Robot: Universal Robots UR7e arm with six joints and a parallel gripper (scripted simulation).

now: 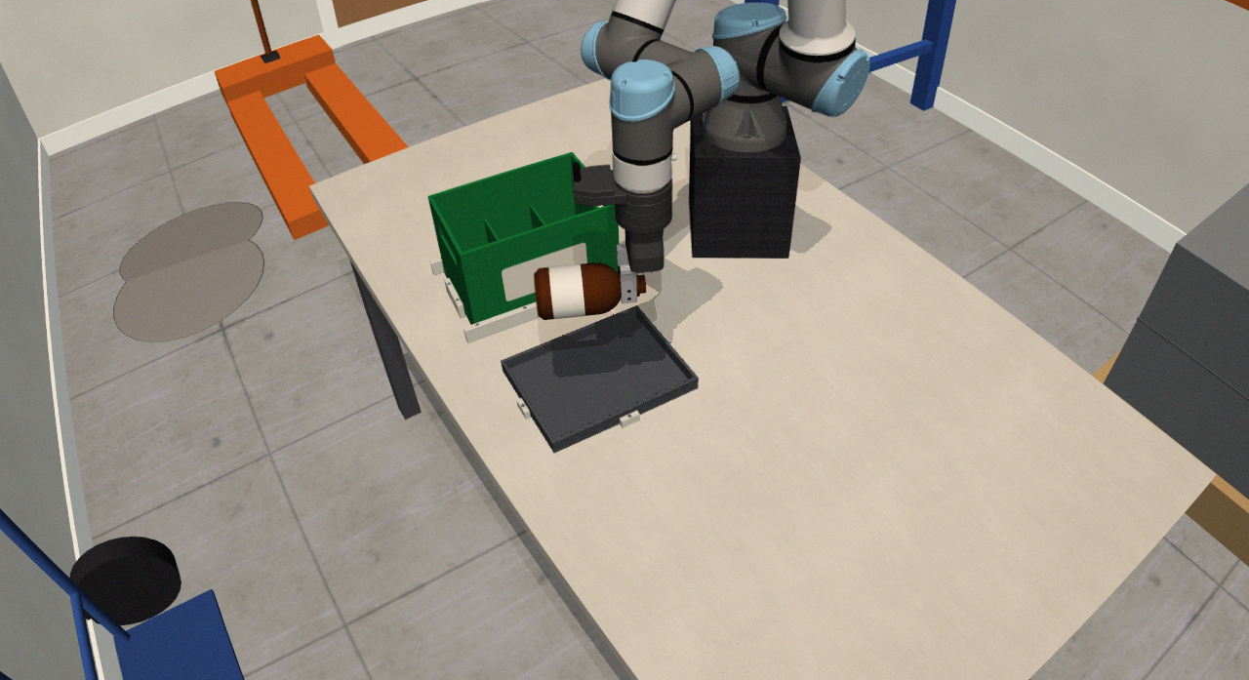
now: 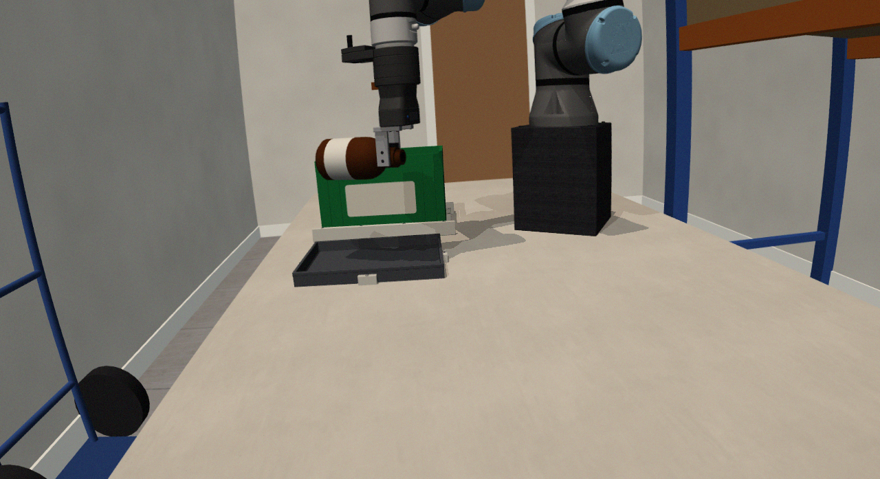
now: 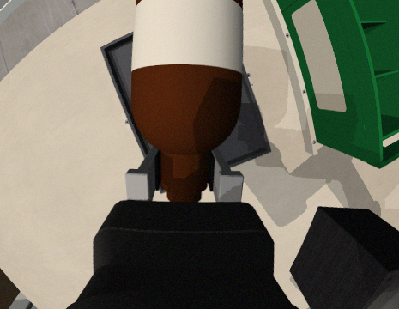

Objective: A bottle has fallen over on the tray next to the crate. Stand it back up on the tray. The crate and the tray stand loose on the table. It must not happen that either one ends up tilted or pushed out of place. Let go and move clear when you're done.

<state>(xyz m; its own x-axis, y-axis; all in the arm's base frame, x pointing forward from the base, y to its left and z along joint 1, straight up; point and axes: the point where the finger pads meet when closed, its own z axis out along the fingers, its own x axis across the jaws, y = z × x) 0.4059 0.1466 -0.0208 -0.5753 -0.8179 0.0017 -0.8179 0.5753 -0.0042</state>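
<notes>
Right now the brown bottle is 40 mm ahead of my hand, 30 mm to the right of it and 10 mm below it. Round my hand: green crate 30 mm behind, 300 mm to the right, 120 mm below; tray 40 mm ahead, 30 mm to the right, 190 mm below.
</notes>
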